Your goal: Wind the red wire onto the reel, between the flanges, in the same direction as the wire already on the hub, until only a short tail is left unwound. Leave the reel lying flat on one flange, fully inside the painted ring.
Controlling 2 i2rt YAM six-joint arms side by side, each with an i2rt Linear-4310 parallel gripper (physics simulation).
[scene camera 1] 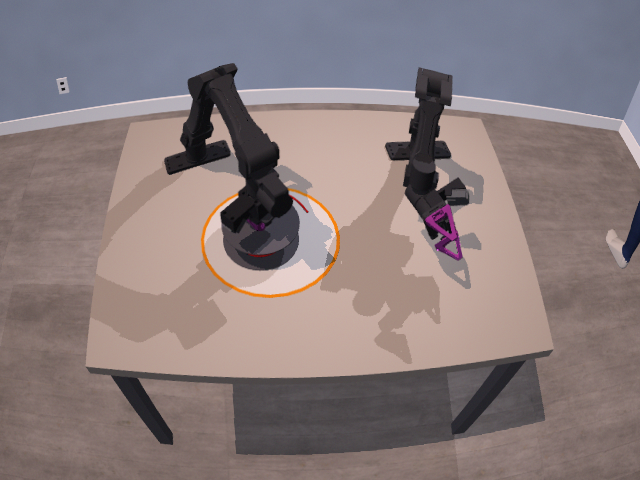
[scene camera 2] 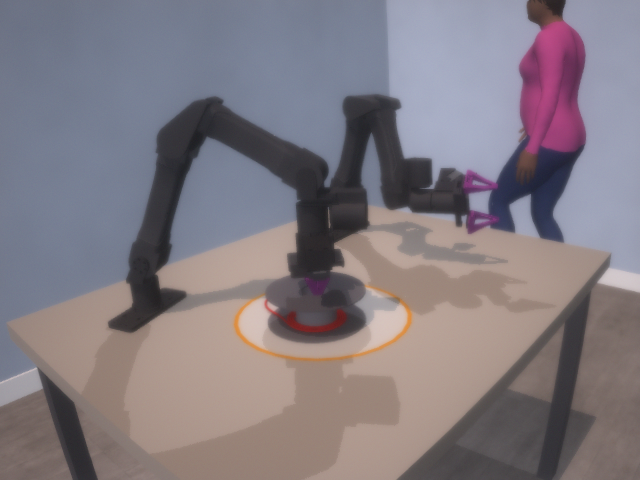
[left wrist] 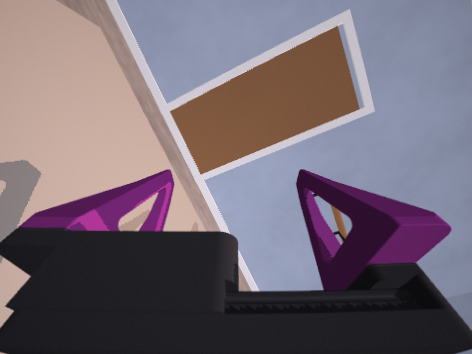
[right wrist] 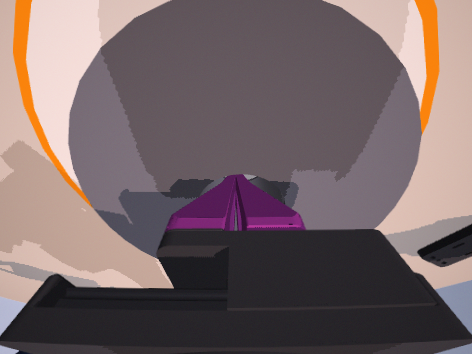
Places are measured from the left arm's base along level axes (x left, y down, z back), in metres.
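Where they show: left gripper, fingertip midpoint: [scene camera 1: 457, 249] [scene camera 2: 498, 203] [left wrist: 235, 176]; right gripper, fingertip midpoint: [scene camera 1: 261, 231] [right wrist: 235, 177]; left arm's base, link origin: [scene camera 2: 342, 231]; right arm's base, link origin: [scene camera 1: 196, 158] [scene camera 2: 148, 310].
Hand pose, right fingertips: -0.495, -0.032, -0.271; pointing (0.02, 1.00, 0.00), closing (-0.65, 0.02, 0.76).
Things, the pixels of their top centre, and the offset from my right fingertips, as dx, dy, dz. "spot": a spot on its surface instead. Level surfaces: height alone.
- grey reel, top centre: [right wrist: 241, 209] [scene camera 2: 315, 289] [scene camera 1: 259, 222] -0.002, -0.033, +0.003
- Red wire, surface spot: [scene camera 2: 316, 328] spot: -0.042, +0.025, -0.025
- table, surface height: dy +0.032
The grey reel [scene camera 1: 281, 236] [scene camera 2: 289, 291] [right wrist: 250, 100] lies flat on one flange inside the orange painted ring [scene camera 1: 270, 296] [scene camera 2: 318, 359] [right wrist: 19, 45]. Red wire [scene camera 2: 316, 328] is wound around the hub between the flanges. A loose stretch of red wire [scene camera 1: 300, 203] [scene camera 2: 266, 305] curves out past the flange, at the upper right of the reel in scene camera 1; its full length is hidden. My right gripper [scene camera 1: 261, 227] [scene camera 2: 316, 293] [right wrist: 235, 177] is shut, pointing down with its tips at the upper flange's centre hole. My left gripper [scene camera 1: 458, 248] [scene camera 2: 497, 203] [left wrist: 235, 176] is open and empty, far from the reel.
The table [scene camera 1: 320, 346] [scene camera 2: 232, 397] carries both arm bases. The left arm's base [scene camera 1: 392, 150] stands at the back right in scene camera 1, the right arm's base [scene camera 1: 175, 162] at the back left. A person in pink [scene camera 2: 560, 93] stands beyond the table.
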